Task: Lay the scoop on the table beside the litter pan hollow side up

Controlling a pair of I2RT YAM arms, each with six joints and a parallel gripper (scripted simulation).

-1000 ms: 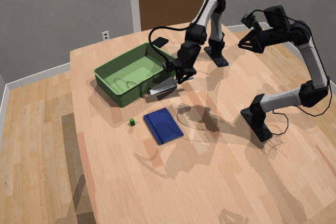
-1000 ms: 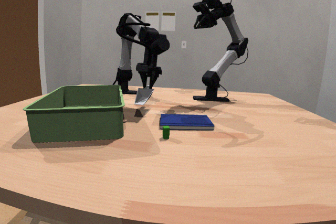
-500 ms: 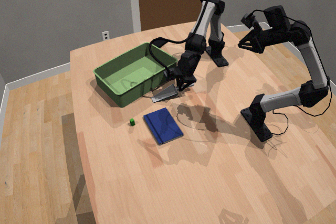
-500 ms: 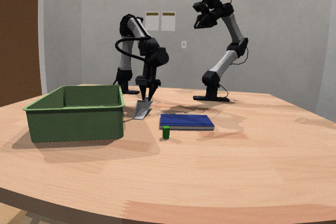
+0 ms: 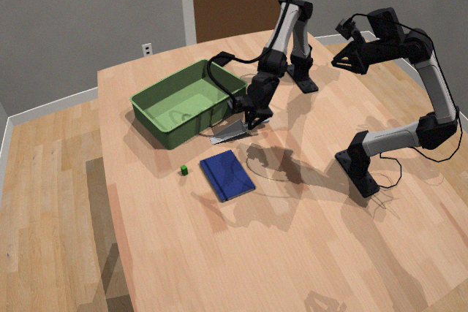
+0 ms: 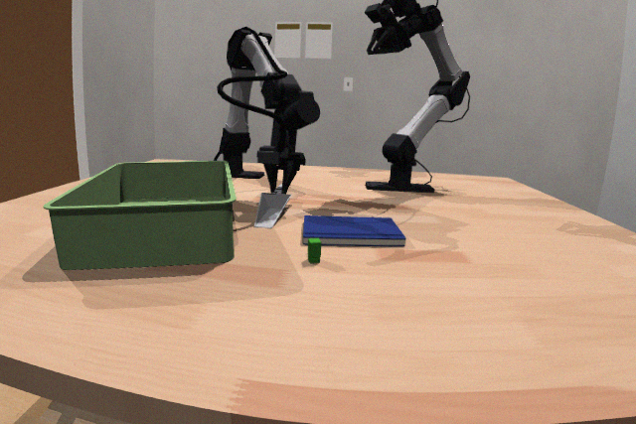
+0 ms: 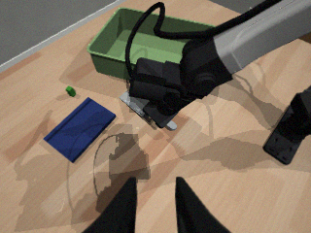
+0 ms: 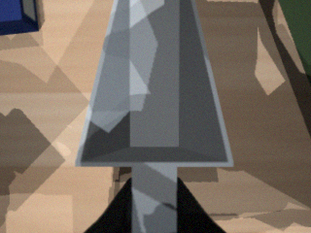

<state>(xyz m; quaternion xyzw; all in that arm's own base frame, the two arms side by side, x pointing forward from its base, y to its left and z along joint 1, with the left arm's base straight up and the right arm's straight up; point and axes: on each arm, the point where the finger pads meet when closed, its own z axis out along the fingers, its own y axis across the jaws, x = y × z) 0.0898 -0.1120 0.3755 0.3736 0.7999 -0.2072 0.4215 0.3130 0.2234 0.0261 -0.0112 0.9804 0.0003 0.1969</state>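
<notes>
Right now my right hand is 30 mm short of the grey scoop and 10 mm above it. Round my right hand: small green block 240 mm ahead, 130 mm to the left, 10 mm below; then blue notebook 120 mm ahead, 170 mm to the left, 20 mm below; then green litter pan 180 mm ahead, 170 mm to the right, 10 mm above.
</notes>
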